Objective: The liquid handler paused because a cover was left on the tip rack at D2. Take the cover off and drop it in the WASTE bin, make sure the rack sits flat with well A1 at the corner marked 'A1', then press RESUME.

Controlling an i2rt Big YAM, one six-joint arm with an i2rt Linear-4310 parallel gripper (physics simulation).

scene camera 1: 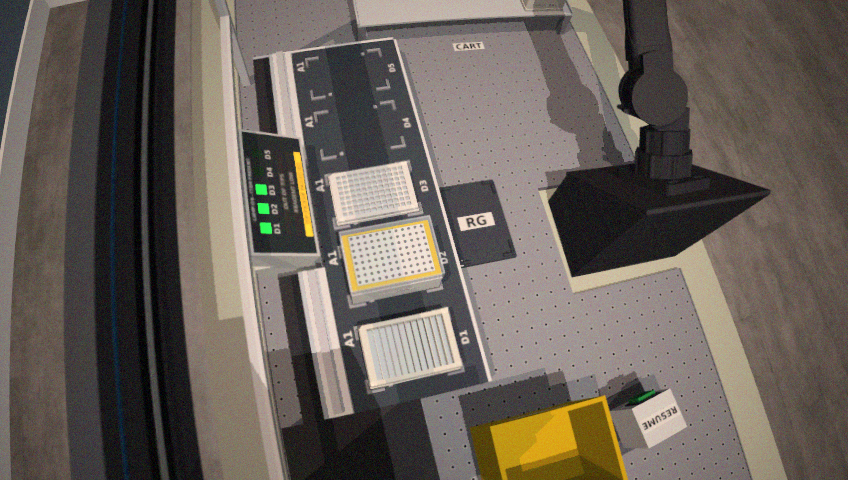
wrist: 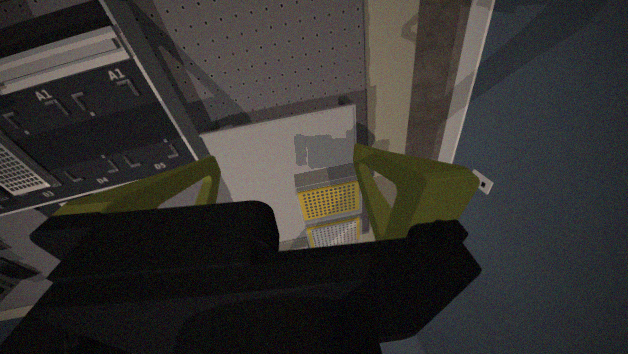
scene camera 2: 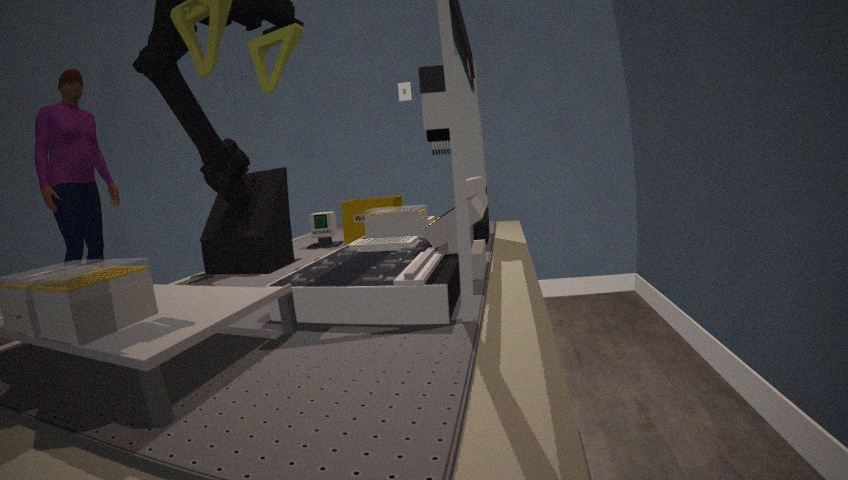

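Seen in the pictures: gripper, between the fingertips: (wrist: 286, 157) (scene camera 2: 240, 84); arm's base, origin of its link: (scene camera 1: 662, 182) (scene camera 2: 245, 200).
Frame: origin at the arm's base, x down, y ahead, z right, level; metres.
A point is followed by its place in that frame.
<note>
The tip rack (scene camera 1: 425, 283) @[x 0.089, y 0.368, z -0.038 m] (scene camera 2: 389, 224) @[x 0.086, y 0.400, z 0.049 m] stands at D2, white with a yellow-edged top. It looks flat. A clear cover (scene camera 2: 397, 209) @[x 0.055, y 0.419, z 0.045 m] shows faintly on its top in scene camera 2. The 'A1' mark (scene camera 1: 332, 257) @[x 0.123, y 0.486, z 0.043 m] is beside the rack's left side in scene camera 1; well A1 cannot be told. The yellow WASTE bin (scene camera 1: 595, 425) @[x 0.083, y 0.198, z -0.294 m] (scene camera 2: 351, 208) @[x 0.063, y 0.223, z -0.255 m] is at the lower edge in scene camera 1. The RESUME box (scene camera 1: 661, 419) @[x 0.072, y 0.104, z -0.319 m] (scene camera 2: 323, 231) @[x 0.128, y 0.114, z -0.287 m] with its green button (scene camera 1: 642, 396) @[x 0.082, y 0.115, z -0.280 m] (scene camera 2: 320, 221) @[x 0.096, y 0.110, z -0.278 m] is beside it. My gripper (scene camera 2: 236, 82) @[x -0.121, y 0.393, z 0.652 m] (wrist: 286, 157) @[x -0.121, y 0.393, z 0.652 m] is open and empty, high above the cart side, away from D2.
A white plate (scene camera 1: 374, 190) @[x 0.110, y 0.401, z 0.130 m] is at D3 and a slotted trough (scene camera 1: 410, 350) @[x 0.096, y 0.413, z -0.123 m] at D1. The raised cart (scene camera 1: 464, 11) @[x 0.116, y 0.136, z 0.488 m] (scene camera 2: 220, 297) @[x 0.116, y 0.265, z 0.539 m] (wrist: 250, 155) @[x 0.116, y 0.286, z 0.552 m] holds two tip racks (wrist: 329, 200) @[x 0.046, y 0.182, z 0.681 m] (wrist: 334, 234) @[x 0.046, y 0.072, z 0.674 m]. A dark RG pad (scene camera 1: 476, 199) @[x 0.168, y 0.230, z 0.104 m], a tilted screen (scene camera 1: 279, 196) @[x 0.057, y 0.542, z 0.126 m] and the arm's base (scene camera 1: 648, 226) @[x -0.023, y 0.073, z -0.066 m] stand around. A person (scene camera 2: 71, 142) stands behind.
</note>
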